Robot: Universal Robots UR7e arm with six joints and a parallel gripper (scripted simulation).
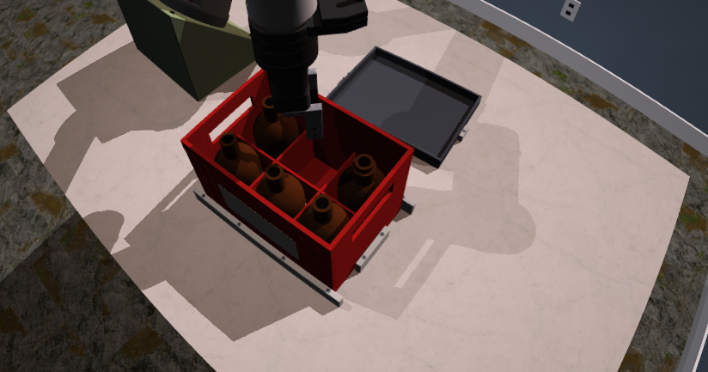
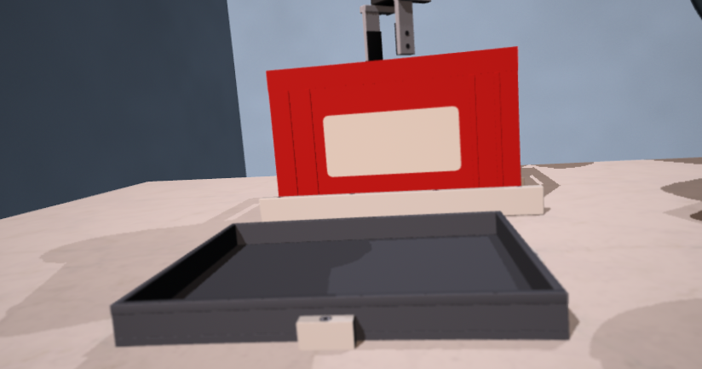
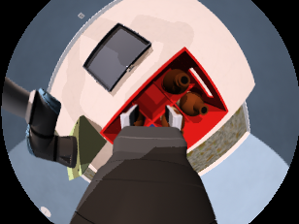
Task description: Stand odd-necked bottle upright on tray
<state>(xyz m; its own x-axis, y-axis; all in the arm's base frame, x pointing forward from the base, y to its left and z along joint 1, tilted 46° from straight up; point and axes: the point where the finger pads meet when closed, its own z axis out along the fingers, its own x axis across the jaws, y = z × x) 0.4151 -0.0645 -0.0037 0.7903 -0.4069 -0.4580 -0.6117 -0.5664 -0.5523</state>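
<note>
The red crate is 1 cm ahead of my hand, 4 cm to the right of it and 11 cm below it. The rest, counted from my hand: bottle 9 cm ahead, 1 cm to the left, 11 cm below; then dark grey tray 1 cm behind, 25 cm to the left, 19 cm below.
</note>
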